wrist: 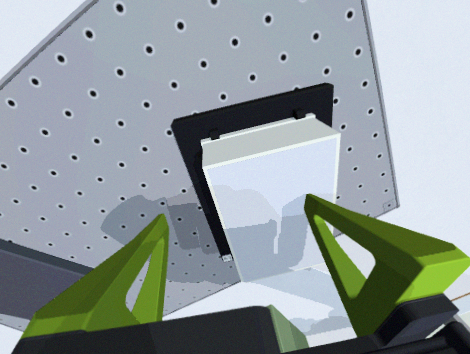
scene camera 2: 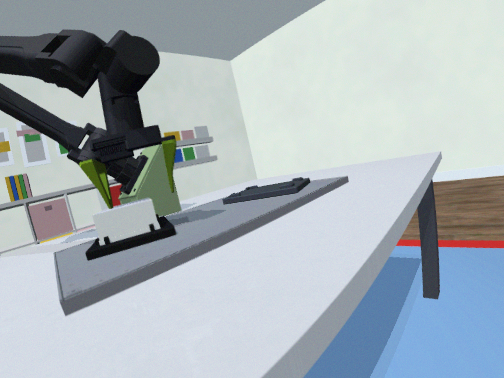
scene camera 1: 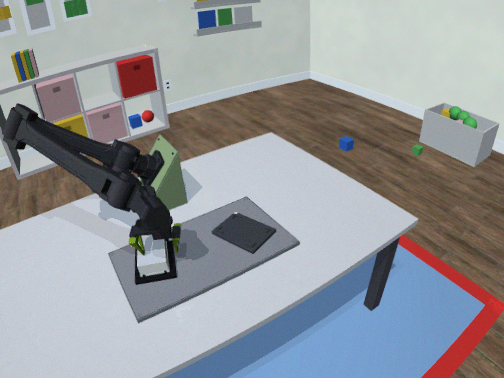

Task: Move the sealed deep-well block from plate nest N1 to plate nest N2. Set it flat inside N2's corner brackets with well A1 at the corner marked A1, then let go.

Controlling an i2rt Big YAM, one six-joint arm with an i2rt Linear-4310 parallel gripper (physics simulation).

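Frame: origin at the arm's base, x up, y left, z back, level; millimetres.
Where they show: gripper, between the fingertips: (wrist: 237, 210) (scene camera 2: 142, 200) (scene camera 1: 160, 252); arm's base, origin of its link: (scene camera 2: 135, 175) (scene camera 1: 153, 169).
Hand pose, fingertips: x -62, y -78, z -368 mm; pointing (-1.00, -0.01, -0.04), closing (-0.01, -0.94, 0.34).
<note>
Things, the pixels of their top centre, and the offset from my fingertips. "spot": a spot on its surface instead. Level surfaces: height alone.
- sealed deep-well block, centre of its top: (wrist: 280, 225) (scene camera 2: 124, 204) (scene camera 1: 150, 248) dx -1, dy -22, dz +30 mm
- plate nest N1, centre of its top: (wrist: 269, 200) (scene camera 2: 130, 224) (scene camera 1: 153, 256) dx -32, dy -22, dz +31 mm
- small white corner tag, a spot on its surface: (wrist: 227, 258) spot: dx -42, dy +47, dz +94 mm
- Plate nest N2, centre of its top: (wrist: 16, 296) (scene camera 2: 267, 185) (scene camera 1: 243, 228) dx -36, dy +267, dz +23 mm
- small white mark, a spot on its surface: (scene camera 1: 236, 214) spot: dx -36, dy +278, dz +100 mm
- grey perforated board, centre of its top: (wrist: 132, 234) (scene camera 2: 210, 212) (scene camera 1: 200, 248) dx -54, dy +119, dz +20 mm
- white table, height of its surface: dx -67 mm
The sealed deep-well block (scene camera 1: 152, 263) (scene camera 2: 125, 220) (wrist: 280, 165), white with a pale flat seal, sits in plate nest N1 (scene camera 1: 173, 267) (scene camera 2: 167, 230) (wrist: 250, 106), a black frame with corner brackets. A small white corner tag (wrist: 227, 258) shows on N1 in the wrist view. Plate nest N2 (scene camera 1: 245, 232) (scene camera 2: 270, 190) (wrist: 40, 272) is a dark, empty plate farther right on the board, with a small white mark (scene camera 1: 236, 214) at its back corner. My gripper (scene camera 1: 159, 251) (scene camera 2: 142, 200) (wrist: 237, 210) is open, its green fingers at the block's rear part. In the wrist view the right fingertip overlaps the block's right edge.
Both nests are on a grey perforated board (scene camera 1: 200, 275) (scene camera 2: 200, 226) (wrist: 100, 115) on the white table (scene camera 1: 340, 215) (scene camera 2: 280, 280). A green angled stand (scene camera 1: 172, 185) (scene camera 2: 162, 187) (wrist: 287, 330) rises behind the board, close to the arm.
</note>
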